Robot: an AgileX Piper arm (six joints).
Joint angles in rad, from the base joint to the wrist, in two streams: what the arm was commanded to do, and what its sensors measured. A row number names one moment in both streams.
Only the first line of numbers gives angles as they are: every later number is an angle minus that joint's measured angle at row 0.
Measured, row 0:
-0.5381 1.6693 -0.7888 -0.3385 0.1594 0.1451
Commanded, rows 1 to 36:
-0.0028 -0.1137 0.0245 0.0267 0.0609 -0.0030
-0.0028 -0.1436 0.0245 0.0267 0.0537 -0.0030
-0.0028 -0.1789 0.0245 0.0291 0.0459 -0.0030
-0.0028 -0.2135 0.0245 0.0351 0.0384 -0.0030
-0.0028 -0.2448 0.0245 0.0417 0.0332 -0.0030
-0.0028 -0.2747 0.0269 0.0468 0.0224 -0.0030
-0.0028 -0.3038 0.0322 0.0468 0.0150 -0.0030
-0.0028 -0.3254 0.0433 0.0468 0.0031 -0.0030
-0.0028 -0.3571 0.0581 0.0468 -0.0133 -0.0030
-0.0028 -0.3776 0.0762 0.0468 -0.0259 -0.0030
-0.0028 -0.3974 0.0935 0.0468 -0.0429 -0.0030
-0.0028 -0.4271 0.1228 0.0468 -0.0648 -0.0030
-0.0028 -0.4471 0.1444 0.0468 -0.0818 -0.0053
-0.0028 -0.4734 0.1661 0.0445 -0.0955 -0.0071
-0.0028 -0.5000 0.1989 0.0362 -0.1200 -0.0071
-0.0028 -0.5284 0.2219 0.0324 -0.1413 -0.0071
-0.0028 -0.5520 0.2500 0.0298 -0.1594 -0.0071
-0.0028 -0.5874 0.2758 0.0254 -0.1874 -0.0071
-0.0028 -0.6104 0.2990 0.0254 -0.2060 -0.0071
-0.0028 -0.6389 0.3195 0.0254 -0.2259 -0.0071
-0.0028 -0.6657 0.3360 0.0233 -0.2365 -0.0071
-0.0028 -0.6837 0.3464 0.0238 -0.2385 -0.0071
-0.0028 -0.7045 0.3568 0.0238 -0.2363 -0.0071
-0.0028 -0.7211 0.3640 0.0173 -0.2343 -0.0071
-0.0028 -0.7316 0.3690 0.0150 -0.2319 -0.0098
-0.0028 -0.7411 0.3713 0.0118 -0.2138 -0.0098
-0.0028 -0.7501 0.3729 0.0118 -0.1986 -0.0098
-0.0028 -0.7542 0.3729 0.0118 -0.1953 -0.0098
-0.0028 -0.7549 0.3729 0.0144 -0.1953 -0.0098
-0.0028 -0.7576 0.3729 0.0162 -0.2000 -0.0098
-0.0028 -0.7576 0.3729 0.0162 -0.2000 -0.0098
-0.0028 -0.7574 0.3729 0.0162 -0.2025 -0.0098
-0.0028 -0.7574 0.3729 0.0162 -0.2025 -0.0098
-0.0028 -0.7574 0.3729 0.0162 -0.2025 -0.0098
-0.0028 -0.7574 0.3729 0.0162 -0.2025 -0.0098
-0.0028 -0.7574 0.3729 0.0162 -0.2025 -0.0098
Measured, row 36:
0.0000 -0.7510 0.3693 0.0212 -0.1997 -0.0016
